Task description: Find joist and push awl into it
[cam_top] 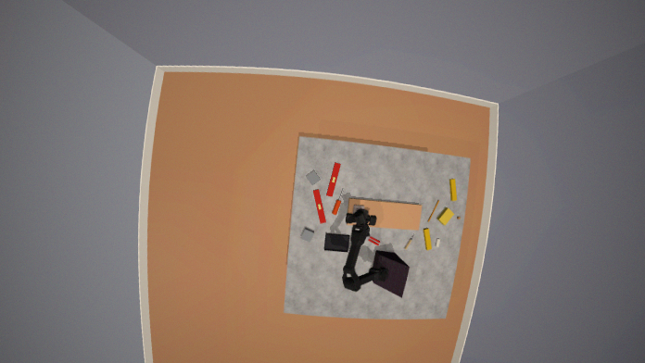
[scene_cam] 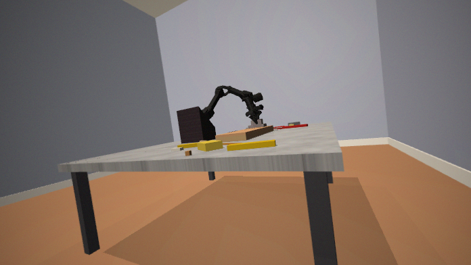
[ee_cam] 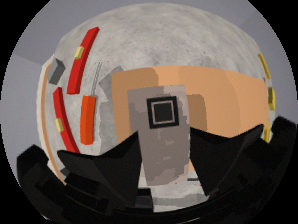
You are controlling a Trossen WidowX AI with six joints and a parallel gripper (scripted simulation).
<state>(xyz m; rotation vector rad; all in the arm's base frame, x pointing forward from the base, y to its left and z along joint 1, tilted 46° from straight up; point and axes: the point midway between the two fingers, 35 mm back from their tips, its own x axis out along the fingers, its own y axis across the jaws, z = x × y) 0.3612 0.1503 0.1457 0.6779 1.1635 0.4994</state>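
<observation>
My gripper tip is now 20 mm below the stud finder and 10 mm short of it. The rest, counted from my gripper tip: awl (420 mm to the right, 170 mm behind, 60 mm below); square indicator window (30 mm above, 20 mm ahead); dark tray (230 mm behind, 110 mm to the left, 50 mm below).
</observation>
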